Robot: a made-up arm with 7 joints. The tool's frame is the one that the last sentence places.
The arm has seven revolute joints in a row. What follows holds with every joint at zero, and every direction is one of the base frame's.
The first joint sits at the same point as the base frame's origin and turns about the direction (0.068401, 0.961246, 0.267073).
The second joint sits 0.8 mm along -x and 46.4 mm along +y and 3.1 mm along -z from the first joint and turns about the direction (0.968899, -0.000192, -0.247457).
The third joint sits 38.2 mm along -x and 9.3 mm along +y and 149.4 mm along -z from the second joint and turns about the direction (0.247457, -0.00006, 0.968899).
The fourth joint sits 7.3 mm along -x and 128.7 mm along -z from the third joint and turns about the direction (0.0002, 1, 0.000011).
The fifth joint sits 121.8 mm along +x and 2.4 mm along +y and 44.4 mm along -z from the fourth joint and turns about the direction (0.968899, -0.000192, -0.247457).
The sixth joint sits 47.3 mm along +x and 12.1 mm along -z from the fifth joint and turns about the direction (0.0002, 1, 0.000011).
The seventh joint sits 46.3 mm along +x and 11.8 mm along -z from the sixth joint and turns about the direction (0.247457, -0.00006, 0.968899).
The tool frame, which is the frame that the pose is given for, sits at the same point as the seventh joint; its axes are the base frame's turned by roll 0, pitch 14.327 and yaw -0.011 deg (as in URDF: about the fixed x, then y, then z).
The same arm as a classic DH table. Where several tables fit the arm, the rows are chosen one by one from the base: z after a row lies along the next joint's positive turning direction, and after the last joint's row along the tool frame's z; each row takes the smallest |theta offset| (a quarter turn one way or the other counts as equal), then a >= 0, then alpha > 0; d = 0 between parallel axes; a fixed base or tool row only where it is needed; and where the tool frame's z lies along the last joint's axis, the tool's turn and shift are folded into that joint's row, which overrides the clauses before.
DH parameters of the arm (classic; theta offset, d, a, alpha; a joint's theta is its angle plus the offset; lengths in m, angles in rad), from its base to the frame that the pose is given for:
base (fixed): -0.0710 0.0000 0.0000 -1.3004
joint 1: -1.3111 0.0437 -0.0159 -1.5708
joint 2: 1.2915 -0.0001 -0.0093 1.5708
joint 3: 1.5708 -0.2807 0.0248 -1.5708
joint 4: 1.5708 0.0024 0.0129 1.5708
joint 5: 0.0000 0.1778 0.0000 -1.5708
joint 6: -1.5708 0.0000 0.0478 1.5708
joint 7: 0.0000 0.0000 0.0000 0.0000

